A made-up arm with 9 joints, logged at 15 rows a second.
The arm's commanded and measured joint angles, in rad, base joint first. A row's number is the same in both.
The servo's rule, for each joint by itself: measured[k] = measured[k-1] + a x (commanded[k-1-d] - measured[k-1]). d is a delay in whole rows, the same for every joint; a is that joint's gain. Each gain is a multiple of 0.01, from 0.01 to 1. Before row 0 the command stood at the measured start. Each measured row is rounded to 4 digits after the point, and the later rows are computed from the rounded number. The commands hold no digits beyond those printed.
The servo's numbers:
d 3
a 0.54 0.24 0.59 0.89 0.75 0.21 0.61 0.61 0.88
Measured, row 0:
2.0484 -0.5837 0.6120 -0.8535 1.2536 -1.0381 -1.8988 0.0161 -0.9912
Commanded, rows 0 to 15:
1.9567 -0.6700 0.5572 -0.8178 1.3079 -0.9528 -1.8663 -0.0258 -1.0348
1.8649 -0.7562 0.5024 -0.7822 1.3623 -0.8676 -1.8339 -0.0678 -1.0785
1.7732 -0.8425 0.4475 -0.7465 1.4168 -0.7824 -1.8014 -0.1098 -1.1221
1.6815 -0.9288 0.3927 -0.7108 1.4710 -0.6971 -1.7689 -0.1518 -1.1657
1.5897 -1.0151 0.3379 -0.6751 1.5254 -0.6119 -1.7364 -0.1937 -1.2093
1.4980 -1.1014 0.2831 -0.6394 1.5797 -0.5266 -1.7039 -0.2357 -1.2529
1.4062 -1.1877 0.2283 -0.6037 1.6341 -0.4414 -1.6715 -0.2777 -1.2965
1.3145 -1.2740 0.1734 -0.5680 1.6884 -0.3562 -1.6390 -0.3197 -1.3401
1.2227 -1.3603 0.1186 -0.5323 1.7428 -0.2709 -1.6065 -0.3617 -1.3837
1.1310 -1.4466 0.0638 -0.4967 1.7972 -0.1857 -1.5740 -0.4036 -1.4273
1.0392 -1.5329 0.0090 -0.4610 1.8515 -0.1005 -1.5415 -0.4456 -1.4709
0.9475 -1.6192 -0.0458 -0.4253 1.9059 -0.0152 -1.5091 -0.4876 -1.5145
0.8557 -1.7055 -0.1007 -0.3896 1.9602 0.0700 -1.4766 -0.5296 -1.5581
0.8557 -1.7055 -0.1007 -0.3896 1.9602 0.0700 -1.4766 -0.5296 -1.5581
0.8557 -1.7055 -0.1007 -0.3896 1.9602 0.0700 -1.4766 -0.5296 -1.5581
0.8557 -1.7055 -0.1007 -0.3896 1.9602 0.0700 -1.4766 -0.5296 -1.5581
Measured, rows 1 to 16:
2.0484 -0.5837 0.6120 -0.8535 1.2536 -1.0381 -1.8988 0.0161 -0.9912
2.0484 -0.5837 0.6120 -0.8535 1.2536 -1.0381 -1.8988 0.0161 -0.9912
2.0484 -0.5837 0.6120 -0.8535 1.2536 -1.0381 -1.8988 0.0161 -0.9912
1.9989 -0.6044 0.5797 -0.8217 1.2943 -1.0202 -1.8790 -0.0095 -1.0296
1.9265 -0.6408 0.5341 -0.7865 1.3453 -0.9882 -1.8515 -0.0451 -1.0726
1.8437 -0.6892 0.4830 -0.7509 1.3989 -0.9450 -1.8209 -0.0846 -1.1162
1.7561 -0.7467 0.4297 -0.7152 1.4530 -0.8929 -1.7892 -0.1256 -1.1598
1.6662 -0.8111 0.3755 -0.6795 1.5073 -0.8339 -1.7570 -0.1671 -1.2034
1.5754 -0.8808 0.3210 -0.6438 1.5616 -0.7694 -1.7246 -0.2089 -1.2470
1.4840 -0.9545 0.2663 -0.6081 1.6160 -0.7005 -1.6922 -0.2509 -1.2906
1.3925 -1.0312 0.2115 -0.5724 1.6703 -0.6282 -1.6597 -0.2929 -1.3342
1.3008 -1.1102 0.1567 -0.5367 1.7247 -0.5532 -1.6272 -0.3349 -1.3778
1.2091 -1.1909 0.1019 -0.5011 1.7791 -0.4760 -1.5947 -0.3768 -1.4214
1.1174 -1.2730 0.0471 -0.4654 1.8334 -0.3971 -1.5622 -0.4188 -1.4650
1.0257 -1.3561 -0.0077 -0.4297 1.8878 -0.3169 -1.5298 -0.4608 -1.5086
0.9339 -1.4400 -0.0626 -0.3940 1.9421 -0.2357 -1.4973 -0.5028 -1.5522

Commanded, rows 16 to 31:
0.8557 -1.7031 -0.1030 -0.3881 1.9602 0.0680 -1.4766 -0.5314 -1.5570
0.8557 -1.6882 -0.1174 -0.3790 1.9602 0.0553 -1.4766 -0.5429 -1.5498
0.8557 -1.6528 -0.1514 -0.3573 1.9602 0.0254 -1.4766 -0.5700 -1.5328
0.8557 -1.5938 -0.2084 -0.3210 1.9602 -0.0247 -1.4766 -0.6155 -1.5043
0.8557 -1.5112 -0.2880 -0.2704 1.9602 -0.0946 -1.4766 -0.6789 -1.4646
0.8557 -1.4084 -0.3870 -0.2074 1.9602 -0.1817 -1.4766 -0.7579 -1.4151
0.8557 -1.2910 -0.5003 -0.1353 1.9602 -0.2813 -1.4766 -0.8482 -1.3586
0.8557 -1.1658 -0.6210 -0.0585 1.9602 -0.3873 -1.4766 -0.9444 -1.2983
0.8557 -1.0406 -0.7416 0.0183 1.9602 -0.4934 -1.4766 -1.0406 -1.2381
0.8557 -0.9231 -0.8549 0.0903 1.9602 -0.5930 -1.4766 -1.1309 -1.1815
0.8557 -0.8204 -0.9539 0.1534 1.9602 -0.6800 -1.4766 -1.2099 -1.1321
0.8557 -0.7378 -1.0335 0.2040 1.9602 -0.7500 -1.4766 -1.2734 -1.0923
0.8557 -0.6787 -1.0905 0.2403 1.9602 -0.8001 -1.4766 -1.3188 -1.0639
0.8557 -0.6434 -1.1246 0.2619 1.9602 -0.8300 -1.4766 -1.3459 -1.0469
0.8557 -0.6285 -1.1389 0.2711 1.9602 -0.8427 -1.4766 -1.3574 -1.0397
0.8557 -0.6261 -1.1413 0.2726 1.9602 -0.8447 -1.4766 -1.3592 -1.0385
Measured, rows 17 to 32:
0.8917 -1.5037 -0.0851 -0.3901 1.9557 -0.1715 -1.4847 -0.5191 -1.5574
0.8723 -1.5521 -0.0943 -0.3897 1.9591 -0.1208 -1.4798 -0.5255 -1.5580
0.8633 -1.5889 -0.0981 -0.3896 1.9599 -0.0807 -1.4778 -0.5280 -1.5581
0.8592 -1.6163 -0.1010 -0.3883 1.9601 -0.0495 -1.4771 -0.5301 -1.5571
0.8573 -1.6336 -0.1107 -0.3800 1.9602 -0.0275 -1.4768 -0.5379 -1.5507
0.8564 -1.6382 -0.1347 -0.3598 1.9602 -0.0164 -1.4767 -0.5575 -1.5349
0.8560 -1.6275 -0.1782 -0.3253 1.9602 -0.0181 -1.4766 -0.5929 -1.5080
0.8558 -1.5996 -0.2430 -0.2764 1.9602 -0.0342 -1.4766 -0.6454 -1.4698
0.8557 -1.5537 -0.3280 -0.2150 1.9602 -0.0652 -1.4766 -0.7140 -1.4217
0.8557 -1.4907 -0.4297 -0.1441 1.9602 -0.1106 -1.4766 -0.7959 -1.3662
0.8557 -1.4127 -0.5426 -0.0679 1.9602 -0.1687 -1.4766 -0.8865 -1.3064
0.8557 -1.3234 -0.6600 0.0088 1.9602 -0.2369 -1.4766 -0.9805 -1.2463
0.8557 -1.2273 -0.7750 0.0813 1.9602 -0.3117 -1.4766 -1.0722 -1.1893
0.8557 -1.1296 -0.8806 0.1455 1.9602 -0.3890 -1.4766 -1.1562 -1.1390
0.8557 -1.0356 -0.9708 0.1976 1.9602 -0.4648 -1.4766 -1.2277 -1.0979
0.8557 -0.9499 -1.0414 0.2356 1.9602 -0.5352 -1.4766 -1.2833 -1.0680

